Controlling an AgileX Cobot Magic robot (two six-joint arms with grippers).
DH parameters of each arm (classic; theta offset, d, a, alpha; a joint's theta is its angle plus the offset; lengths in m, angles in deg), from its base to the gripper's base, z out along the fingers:
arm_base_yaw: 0 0.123 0 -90
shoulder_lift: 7.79 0 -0.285 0
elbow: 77.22 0 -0.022 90
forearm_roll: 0 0.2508 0 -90
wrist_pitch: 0 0 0.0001 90
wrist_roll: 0 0.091 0 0
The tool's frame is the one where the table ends.
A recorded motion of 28 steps. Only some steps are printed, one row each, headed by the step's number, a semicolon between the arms.
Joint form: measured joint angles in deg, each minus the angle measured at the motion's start. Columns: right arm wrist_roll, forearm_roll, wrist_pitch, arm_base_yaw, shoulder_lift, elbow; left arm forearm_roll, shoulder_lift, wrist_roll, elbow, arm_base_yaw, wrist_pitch.
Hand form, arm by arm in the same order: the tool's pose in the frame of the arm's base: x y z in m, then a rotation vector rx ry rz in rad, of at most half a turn. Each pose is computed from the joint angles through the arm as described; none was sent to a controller.
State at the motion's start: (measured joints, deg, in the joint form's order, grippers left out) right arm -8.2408 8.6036 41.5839 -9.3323 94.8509 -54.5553; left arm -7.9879 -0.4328 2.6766 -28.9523 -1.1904 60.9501
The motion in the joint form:
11: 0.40 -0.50 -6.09 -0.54 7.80 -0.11; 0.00 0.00 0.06 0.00 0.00 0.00
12: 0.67 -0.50 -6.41 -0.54 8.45 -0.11; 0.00 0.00 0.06 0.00 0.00 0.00
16: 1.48 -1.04 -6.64 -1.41 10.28 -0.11; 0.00 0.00 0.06 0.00 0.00 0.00
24: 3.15 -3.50 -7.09 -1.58 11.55 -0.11; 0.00 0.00 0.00 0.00 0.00 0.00
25: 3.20 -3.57 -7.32 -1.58 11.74 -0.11; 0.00 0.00 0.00 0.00 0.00 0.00
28: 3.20 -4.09 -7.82 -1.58 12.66 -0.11; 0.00 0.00 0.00 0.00 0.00 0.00
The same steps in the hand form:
11: 0.3130 -0.0469 0.1463 0.2083 2.9204 0.0902; -0.0074 -0.0109 0.2791 0.0773 2.0286 -0.1495
12: 0.3137 -0.0471 0.1428 0.2167 2.9257 0.0911; -0.0074 -0.0109 0.2791 0.0773 2.0286 -0.1495
16: 0.3136 -0.0525 0.1327 0.2536 2.9517 0.0863; -0.0074 -0.0109 0.2791 0.0773 2.0286 -0.1495
24: 0.3137 -0.0558 0.1256 0.2549 2.9712 0.0510; -0.0074 -0.0109 0.2791 0.0762 2.0286 -0.1502
25: 0.3140 -0.0560 0.1246 0.2551 2.9707 0.0495; -0.0074 -0.0109 0.2791 0.0762 2.0286 -0.1502
28: 0.3147 -0.0566 0.1195 0.2460 2.9797 0.0415; -0.0074 -0.0109 0.2791 0.0762 2.0286 -0.1502

